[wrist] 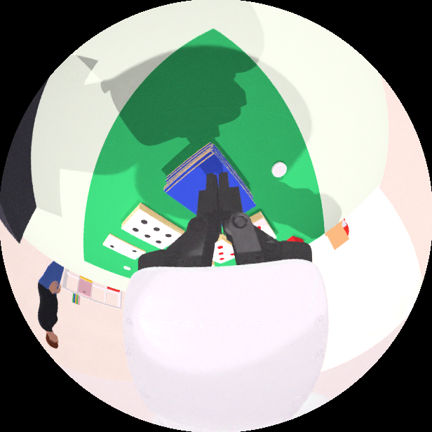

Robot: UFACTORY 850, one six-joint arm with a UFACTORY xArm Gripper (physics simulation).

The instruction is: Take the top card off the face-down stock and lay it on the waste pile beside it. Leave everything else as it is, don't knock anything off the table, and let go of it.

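The face-down stock (187,186) is a stack of blue-backed cards with tan edges, near the middle of the wrist view; its layers are slightly uneven along the upper edges. My gripper (219,185) is shut and empty, with its fingertips over the stock; whether they touch the top card I cannot tell. Face-up cards show below the stock: a thick one with black pips (150,231), a white one at its lower left (122,246), one with red pips (223,251) and another red-pipped one (264,226). The fingers partly hide these red ones. Which is the waste pile I cannot tell.
A white disc (279,169) lies right of the stock on the green mat (280,135). A red object (295,240) is by the right finger linkage. An orange block (337,235) is beyond the mat's right edge. A person (48,302) and a white rack stand beyond the table.
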